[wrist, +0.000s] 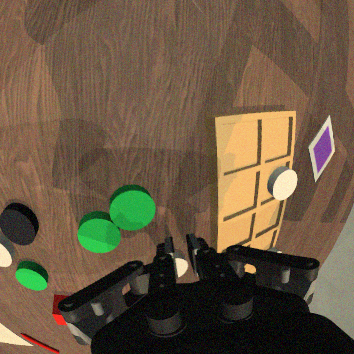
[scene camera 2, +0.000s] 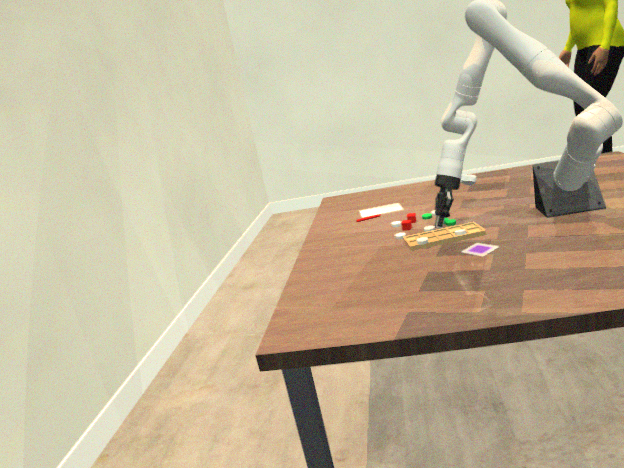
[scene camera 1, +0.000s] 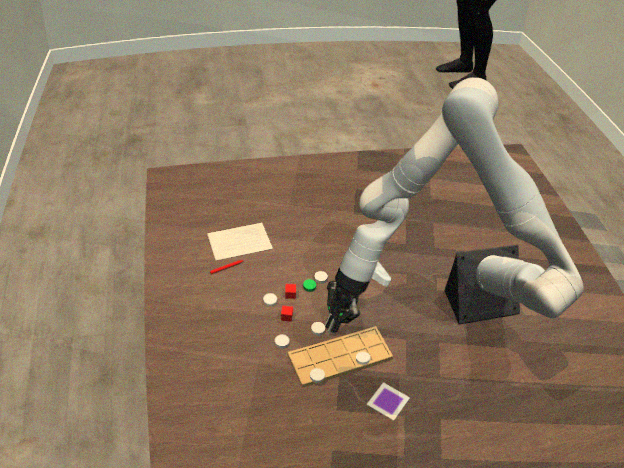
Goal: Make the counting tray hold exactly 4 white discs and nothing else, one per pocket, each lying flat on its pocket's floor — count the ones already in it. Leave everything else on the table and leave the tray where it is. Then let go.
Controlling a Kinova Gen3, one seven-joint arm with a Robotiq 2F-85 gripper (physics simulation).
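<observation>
The tan counting tray [scene camera 1: 299, 358] [scene camera 2: 473, 228] [wrist: 239, 142] has two rows of pockets. White discs sit in it at the near left [scene camera 1: 317, 374] [scene camera 2: 422, 241] and towards the right [scene camera 1: 362, 357] [scene camera 2: 459, 231] [wrist: 283, 183]. My gripper [scene camera 1: 332, 324] [scene camera 2: 440, 221] [wrist: 179, 244] is nearly closed, with a narrow gap and nothing held in it, behind the tray. A loose white disc [scene camera 1: 318, 327] [scene camera 2: 428, 228] [wrist: 181, 266] lies just beside and below the fingertips, partly hidden by a finger in the wrist view. Other white discs [scene camera 1: 281, 340] [scene camera 1: 270, 299] [scene camera 1: 321, 276] lie on the table.
Green discs [wrist: 132, 208] [wrist: 99, 234] [wrist: 31, 275] and a black disc [wrist: 19, 224] lie behind the tray. Two red cubes [scene camera 1: 290, 291] [scene camera 1: 286, 313], a red stick [scene camera 1: 226, 266] and a pale sheet [scene camera 1: 239, 241] are further left. A purple-centred square [scene camera 1: 388, 400] lies in front.
</observation>
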